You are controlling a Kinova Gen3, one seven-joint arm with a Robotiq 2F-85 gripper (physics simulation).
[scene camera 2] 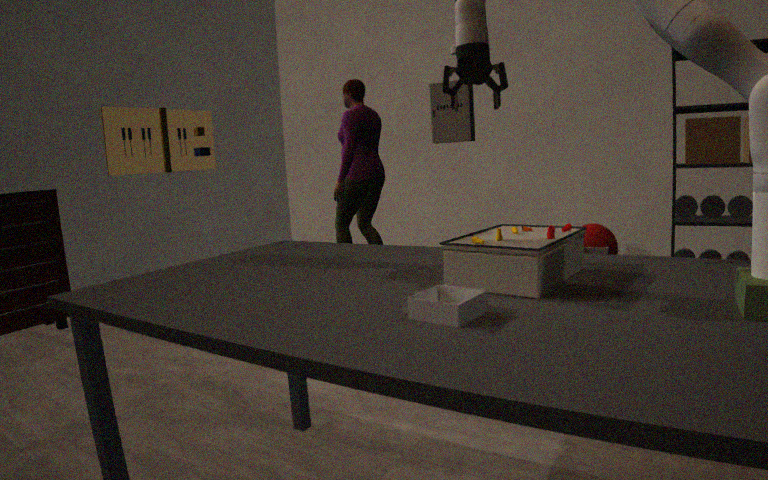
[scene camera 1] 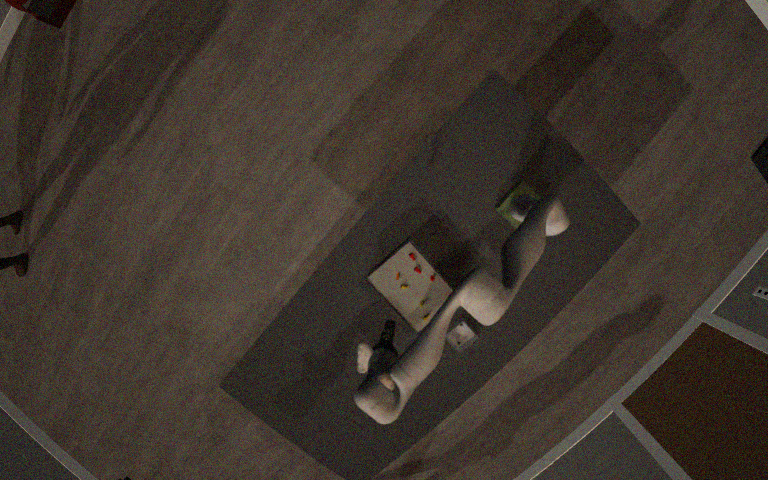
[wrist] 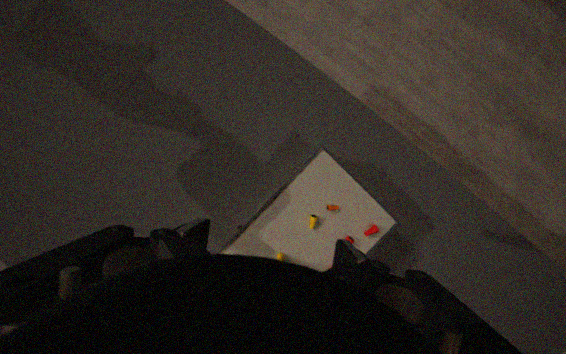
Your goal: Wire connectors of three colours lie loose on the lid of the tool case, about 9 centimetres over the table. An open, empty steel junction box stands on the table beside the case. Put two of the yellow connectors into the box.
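Frame: origin at the arm's base, x ahead, y left, z up, level; millimetres.
Seen in the pictures: gripper, fingertip midpoint: [scene camera 2: 476, 110] [scene camera 1: 386, 335] [wrist: 271, 243]; arm's base, origin of the base link: [scene camera 1: 521, 207].
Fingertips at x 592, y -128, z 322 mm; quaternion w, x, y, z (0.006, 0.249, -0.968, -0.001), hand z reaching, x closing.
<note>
Offsets run from my fingertips to a thing's top centre. "spot": to the spot under its first point. Level surfaces: height alone.
My gripper [scene camera 2: 475, 104] [wrist: 271, 243] is open and empty, high above the table and off to one side of the tool case. Three yellow connectors lie apart on the case's pale lid @[spot: 84 mm back, 69 mm right, 285 mm down] [scene camera 1: 390, 274] [wrist: 325, 175]. One yellow connector @[84 mm back, 0 mm left, 270 mm down] [scene camera 1: 403, 286] [scene camera 2: 514, 229] [wrist: 313, 221] is near an orange connector @[99 mm back, 46 mm right, 273 mm down] [scene camera 1: 398, 275] [scene camera 2: 526, 229] [wrist: 333, 207]. A second yellow one @[78 mm back, 93 mm left, 260 mm down] [scene camera 1: 423, 302] [scene camera 2: 498, 234] [wrist: 280, 256] and a third yellow one @[50 mm back, 143 mm left, 270 mm down] [scene camera 1: 425, 315] [scene camera 2: 478, 240] are farther along. The pale junction box @[66 mm back, 332 mm left, 342 mm down] [scene camera 1: 462, 336] [scene camera 2: 433, 311] stands beside the case; no connector shows in it.
Red connectors [scene camera 1: 417, 269] [scene camera 2: 550, 232] [wrist: 371, 230] lie on the lid toward its other end. In scene camera 1, the arm [scene camera 1: 424, 350] passes above the space between case and box. A person [scene camera 2: 359, 152] stands beyond the grey table @[380 mm down] [scene camera 2: 237, 305].
</note>
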